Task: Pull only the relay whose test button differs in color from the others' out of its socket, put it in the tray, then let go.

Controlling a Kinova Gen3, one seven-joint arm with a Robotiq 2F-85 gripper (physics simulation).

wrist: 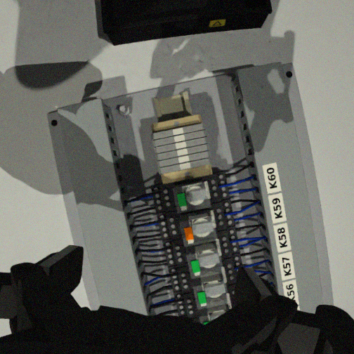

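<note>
The relay with the orange test button (pixel 202 227) sits in its socket, second from the top of the relay column, in line with the label K59 (pixel 278 207). The other visible relays, one above (pixel 196 195) and several below (pixel 208 258), have green buttons and sit in their sockets. My gripper (pixel 158 274) is open and empty. Its fingers spread across the bottom of the wrist view, lower in the picture than the orange-button relay, and hide part of the lowest relays. No tray can be made out in the wrist view.
A grey terminal block (pixel 180 147) with tan end pieces stands directly above the relays. Slotted wire ducts with black and blue wires run along both sides of the grey panel (pixel 95 225). A black box (pixel 182 22) with a yellow warning label lies beyond the panel's top edge.
</note>
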